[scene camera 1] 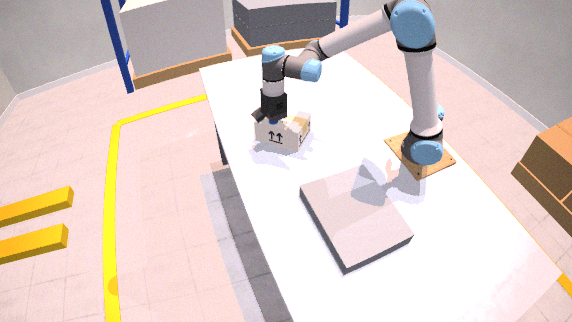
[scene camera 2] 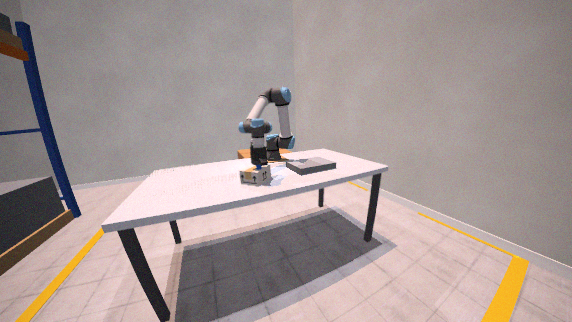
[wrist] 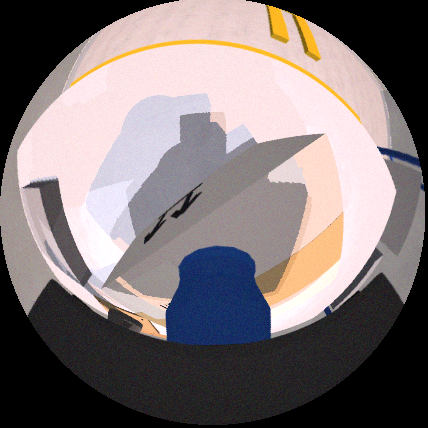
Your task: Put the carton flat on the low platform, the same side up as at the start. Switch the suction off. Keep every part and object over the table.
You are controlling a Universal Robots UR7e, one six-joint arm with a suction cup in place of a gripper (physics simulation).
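Frame: origin at the arm's base, x ahead, y left, z up, level; metres.
Where they show: end effector, tool point: (scene camera 1: 273, 124) (scene camera 2: 259, 170) (wrist: 214, 257); arm's base, origin of the base link: (scene camera 2: 273, 158) (wrist: 125, 317).
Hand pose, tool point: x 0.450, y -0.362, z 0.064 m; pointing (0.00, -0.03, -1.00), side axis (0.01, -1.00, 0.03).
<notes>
Each offset is from my tool point to the top centre of the thing. Level surfaces: height alone.
The carton {dx -0.041, dy -0.007, dz +0.013 m} (scene camera 1: 286, 136) (scene camera 2: 256, 176) (wrist: 260, 220) is a small pale box with tan tape and black arrows on its sides. It stands flat on the table, arrows up, as far as I can see. My gripper (scene camera 1: 273, 122) (scene camera 2: 259, 166) (wrist: 217, 252) is a dark tool with a blue suction cup, pointing down. The cup sits on the carton's top, close to the edge above the double-arrow side, and looks attached there. The exact contact is hidden. The low platform {dx -0.024, dy +0.454, dz -0.027 m} (scene camera 1: 345, 215) (scene camera 2: 312, 165) is a flat grey slab, well apart from the carton.
The white table {dz -0.074 m} (scene camera 1: 450, 250) (scene camera 2: 175, 195) carries the carton, the platform and the arm's wooden base plate (scene camera 1: 400, 142). The arm's base stands beside the platform. Beyond the table are a blue rack post (scene camera 1: 117, 47) (scene camera 2: 42, 110), palletised boxes (scene camera 1: 172, 37) and brown boxes (scene camera 1: 545, 170).
</notes>
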